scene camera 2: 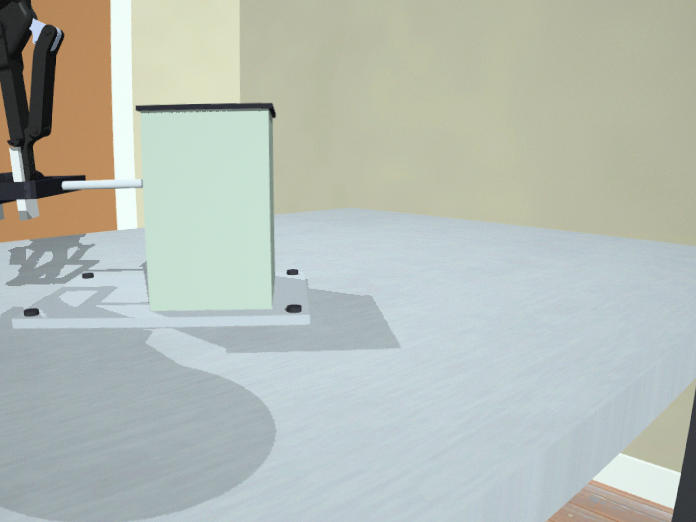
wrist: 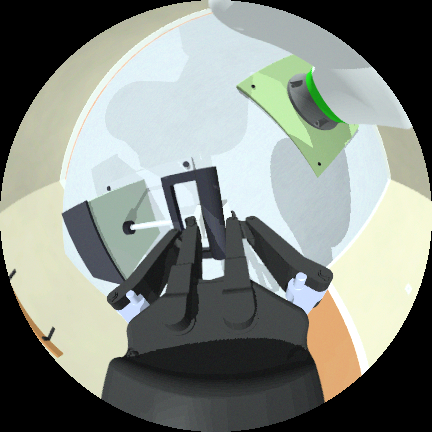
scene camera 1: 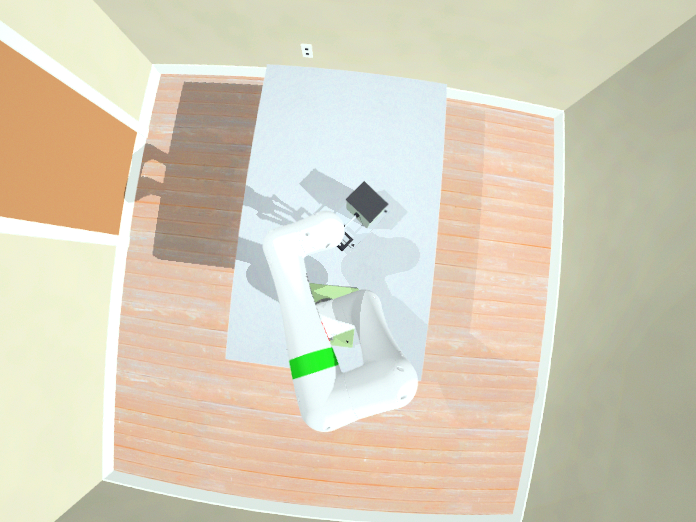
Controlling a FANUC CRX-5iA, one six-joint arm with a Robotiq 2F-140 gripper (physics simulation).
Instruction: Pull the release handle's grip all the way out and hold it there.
same spot on base plate: (scene camera 2: 90, 301) = (scene camera 1: 352, 233)
